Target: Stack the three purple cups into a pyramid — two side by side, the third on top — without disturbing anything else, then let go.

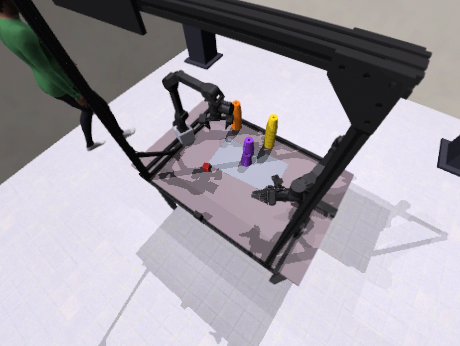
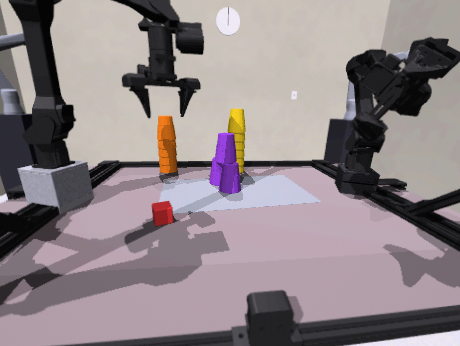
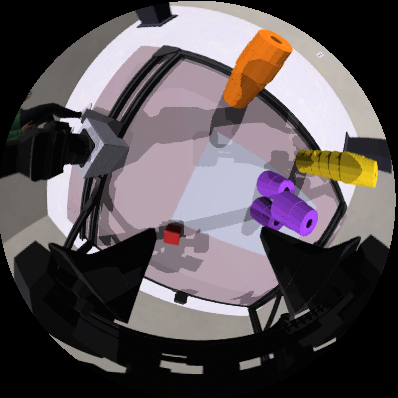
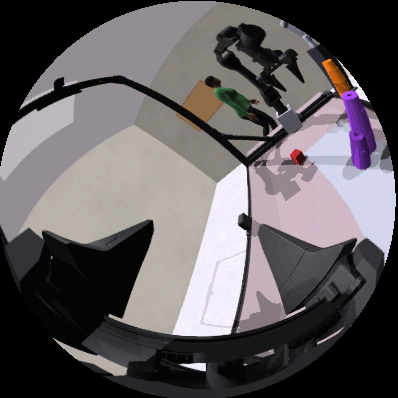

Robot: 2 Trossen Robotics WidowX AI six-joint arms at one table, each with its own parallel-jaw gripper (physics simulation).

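Seen in the pictures: left gripper, between the fingertips: (image 1: 218, 129) (image 2: 166, 117) (image 3: 209, 233) (image 4: 294, 86); right gripper, between the fingertips: (image 1: 251, 194) (image 2: 380, 97) (image 4: 207, 228); left arm's base, origin of its link: (image 1: 182, 128) (image 2: 54, 164) (image 3: 82, 147) (image 4: 282, 110); right arm's base, origin of its link: (image 2: 357, 168).
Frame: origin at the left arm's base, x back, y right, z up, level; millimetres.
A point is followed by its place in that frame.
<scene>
Two purple cups stand upside down, side by side on the pale blue mat (image 1: 272, 172) @[x -568, y -301, z -106 mm] (image 2: 280, 192) @[x -568, y -237, z -106 mm] (image 3: 210, 185) @[x -266, y -145, z -106 mm]: one nearer cup (image 2: 230, 181) @[x -416, y -189, z -68 mm] (image 3: 262, 212) @[x -382, y -206, z -49 mm] and one farther cup (image 2: 215, 173) @[x -352, y -244, z -65 mm] (image 3: 271, 183) @[x -335, y -259, z -45 mm]. The third purple cup (image 1: 248, 145) @[x -405, y -233, z 49 mm] (image 2: 225, 147) @[x -390, y -221, z 29 mm] (image 3: 294, 212) @[x -361, y -239, z 45 mm] (image 4: 351, 106) rests upright on top, bridging both. My left gripper (image 1: 218, 126) @[x -249, y -129, z 117 mm] (image 2: 166, 116) @[x -249, y -129, z 117 mm] (image 3: 209, 233) @[x -249, y -129, z 117 mm] is open and empty, high above the table, left of the cups and apart from them. My right gripper (image 1: 264, 186) (image 4: 207, 228) @[x -705, y -15, z 171 mm] is open and empty, off to the right of the cups.
An orange cup stack (image 1: 237, 116) @[x -156, y -334, z 28 mm] (image 2: 167, 145) (image 3: 257, 67) @[x -138, y -321, z 56 mm] (image 4: 336, 76) stands at the back left. A yellow cup stack (image 1: 271, 132) (image 2: 237, 120) @[x -392, y -398, z 100 mm] (image 3: 340, 167) @[x -367, y -397, z 58 mm] stands behind the purple cups. A red cube (image 1: 207, 167) @[x -319, y 14, z -67 mm] (image 2: 162, 213) @[x -311, y 30, z -77 mm] (image 3: 172, 235) @[x -298, y 4, z -66 mm] (image 4: 297, 156) @[x -321, y 7, z -73 mm] lies left of the mat. A black frame edges the table.
</scene>
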